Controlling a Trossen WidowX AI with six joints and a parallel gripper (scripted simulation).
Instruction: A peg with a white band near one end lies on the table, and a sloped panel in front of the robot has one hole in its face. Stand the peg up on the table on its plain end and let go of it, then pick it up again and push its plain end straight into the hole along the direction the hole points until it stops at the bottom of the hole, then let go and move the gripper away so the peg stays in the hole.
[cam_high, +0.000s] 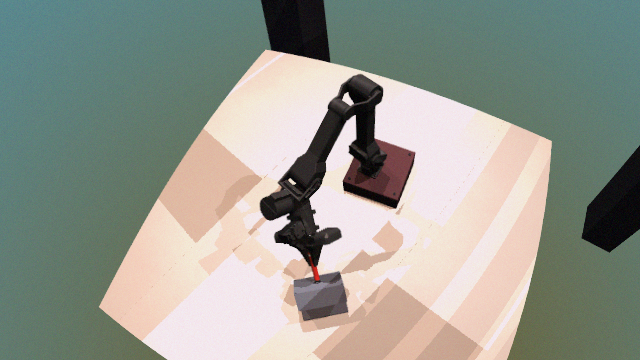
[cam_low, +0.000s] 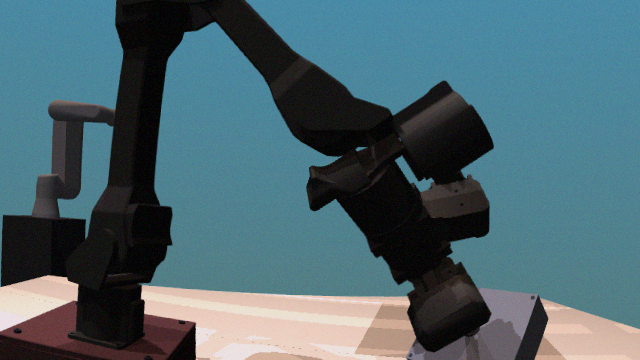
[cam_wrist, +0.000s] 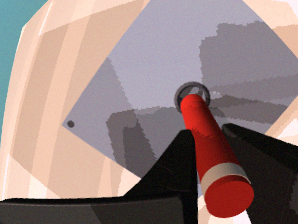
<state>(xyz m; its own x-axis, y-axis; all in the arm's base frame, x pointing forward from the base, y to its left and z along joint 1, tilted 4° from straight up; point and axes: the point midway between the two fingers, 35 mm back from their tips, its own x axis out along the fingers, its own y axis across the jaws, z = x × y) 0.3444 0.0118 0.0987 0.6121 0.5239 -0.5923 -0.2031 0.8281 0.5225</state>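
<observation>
Right now the grey sloped panel is 4 cm ahead of my gripper tip, 4 cm to the left of it and 5 cm below it. The rest, counted from my gripper tip: red peg (1 cm behind, 1 cm to the right, 1 cm above).
</observation>
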